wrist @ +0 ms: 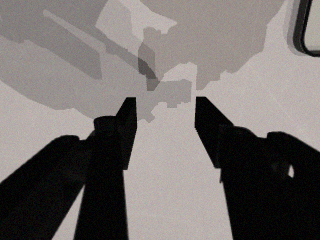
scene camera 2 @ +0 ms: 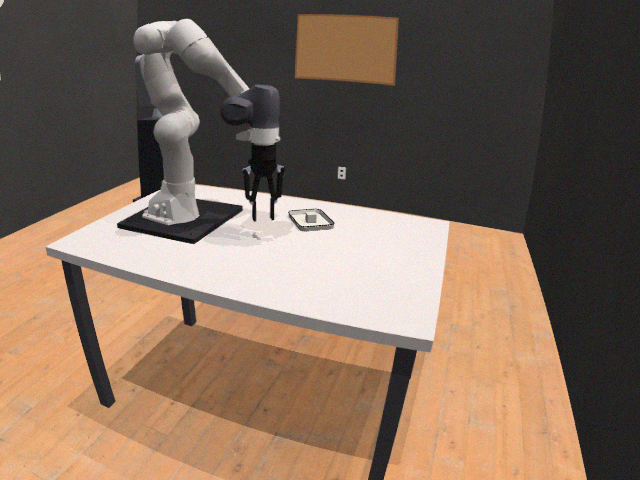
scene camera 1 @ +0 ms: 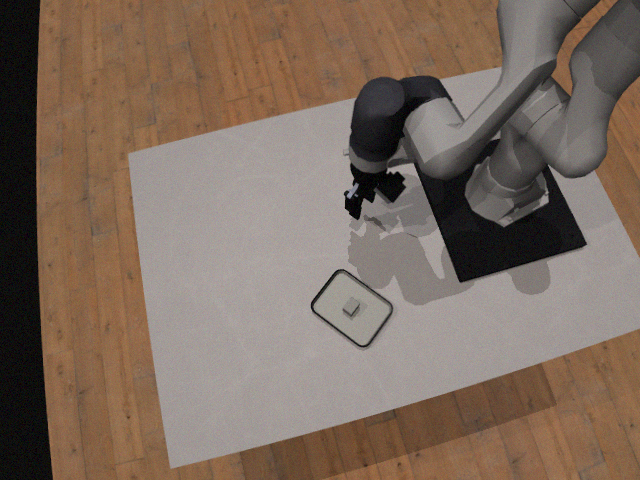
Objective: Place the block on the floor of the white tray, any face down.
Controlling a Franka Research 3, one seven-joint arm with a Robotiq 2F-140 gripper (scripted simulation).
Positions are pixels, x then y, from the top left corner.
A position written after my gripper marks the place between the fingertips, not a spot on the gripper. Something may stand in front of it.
my gripper: wrist 165, 112; scene camera 2 263, 219; scene camera 1 361, 207
